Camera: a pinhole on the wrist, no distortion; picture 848 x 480 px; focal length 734.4 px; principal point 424.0 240.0 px. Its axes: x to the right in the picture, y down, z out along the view. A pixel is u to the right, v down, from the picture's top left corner.
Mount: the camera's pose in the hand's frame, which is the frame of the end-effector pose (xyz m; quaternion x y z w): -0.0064 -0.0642 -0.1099 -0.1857 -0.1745 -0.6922 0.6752
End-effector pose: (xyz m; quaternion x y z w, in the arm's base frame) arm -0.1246 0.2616 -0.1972 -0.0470 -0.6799 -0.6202 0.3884
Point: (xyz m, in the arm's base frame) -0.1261 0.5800 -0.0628
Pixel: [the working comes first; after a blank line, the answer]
In the camera's frame: -0.0140 -0.0571 0.4674

402 150
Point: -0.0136 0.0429 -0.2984
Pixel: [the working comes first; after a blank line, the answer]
In the camera's frame: -0.0636 -0.0371 -0.1274

behind the camera
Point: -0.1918 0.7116 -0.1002
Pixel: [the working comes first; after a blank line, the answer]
In the camera's frame: 0.0891 -0.0888 0.5742

538 126
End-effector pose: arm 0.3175 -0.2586 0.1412 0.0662 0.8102 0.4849 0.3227
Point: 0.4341 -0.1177 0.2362
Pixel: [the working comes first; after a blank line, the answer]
In the camera's frame: -0.0416 -0.0768 0.3129

326 60
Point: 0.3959 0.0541 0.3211
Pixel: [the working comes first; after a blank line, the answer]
In the camera's frame: -0.1503 -0.0190 0.4646

186 210
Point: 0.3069 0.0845 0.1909
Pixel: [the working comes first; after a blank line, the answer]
In the camera's frame: -0.0829 0.1251 0.4420

286 448
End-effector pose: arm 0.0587 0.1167 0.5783 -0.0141 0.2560 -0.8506 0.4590
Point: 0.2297 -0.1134 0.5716
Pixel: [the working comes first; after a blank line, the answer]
In the camera's frame: -0.1439 0.0797 0.3646

134 401
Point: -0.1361 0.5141 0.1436
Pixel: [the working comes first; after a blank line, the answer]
In the camera's frame: -0.1771 -0.0960 -0.4593

behind the camera
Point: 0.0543 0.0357 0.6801
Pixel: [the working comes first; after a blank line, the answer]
In the camera's frame: 0.0683 0.0477 0.2278

644 394
